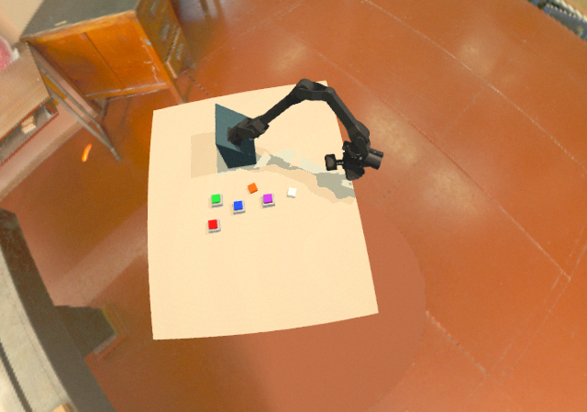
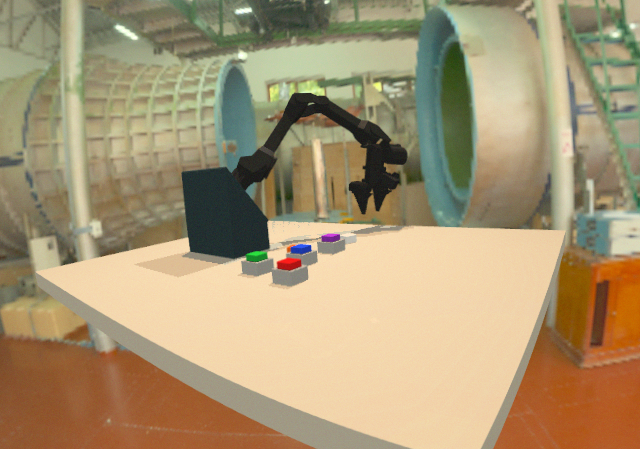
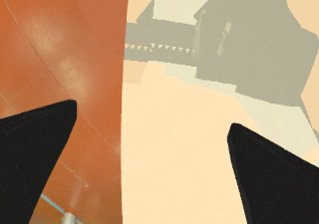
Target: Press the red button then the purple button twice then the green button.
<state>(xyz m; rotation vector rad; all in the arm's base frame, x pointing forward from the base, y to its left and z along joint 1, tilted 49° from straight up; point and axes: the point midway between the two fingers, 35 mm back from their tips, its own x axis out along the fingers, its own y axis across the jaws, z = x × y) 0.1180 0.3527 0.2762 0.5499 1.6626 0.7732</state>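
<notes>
My gripper tip is now 200 mm short of the red button, 550 mm to the left of it and 10 mm above it. Round my gripper tip: blue button 130 mm ahead, 450 mm to the right, 10 mm below; white block 80 mm ahead, 230 mm to the right, 30 mm below; purple button 110 mm ahead, 320 mm to the right, 10 mm below.
</notes>
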